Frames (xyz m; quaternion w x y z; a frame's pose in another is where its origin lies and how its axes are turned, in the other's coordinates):
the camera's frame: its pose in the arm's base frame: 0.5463 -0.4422 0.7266 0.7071 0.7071 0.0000 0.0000
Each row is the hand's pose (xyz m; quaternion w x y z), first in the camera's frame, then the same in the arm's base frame.
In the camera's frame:
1: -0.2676 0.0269 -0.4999 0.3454 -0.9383 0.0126 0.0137
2: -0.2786 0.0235 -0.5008 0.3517 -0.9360 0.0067 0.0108
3: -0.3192 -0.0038 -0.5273 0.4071 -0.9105 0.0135 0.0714
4: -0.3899 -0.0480 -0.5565 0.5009 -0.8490 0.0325 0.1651
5: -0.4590 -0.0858 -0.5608 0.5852 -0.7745 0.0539 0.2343
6: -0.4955 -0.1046 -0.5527 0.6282 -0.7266 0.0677 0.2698
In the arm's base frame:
1: 0.2787 0.0577 0.7535 0.9077 -0.4192 -0.0008 0.0186
2: 0.2677 0.0586 0.7501 0.9106 -0.4132 -0.0029 0.0124
3: 0.2271 0.0851 0.7228 0.9317 -0.3560 -0.0409 0.0600
4: 0.1564 0.1143 0.6786 0.9545 -0.2461 -0.0938 0.1397
5: 0.0873 0.1186 0.6408 0.9614 -0.1338 -0.1276 0.2038
6: 0.0508 0.1105 0.6220 0.9580 -0.0696 -0.1429 0.2387

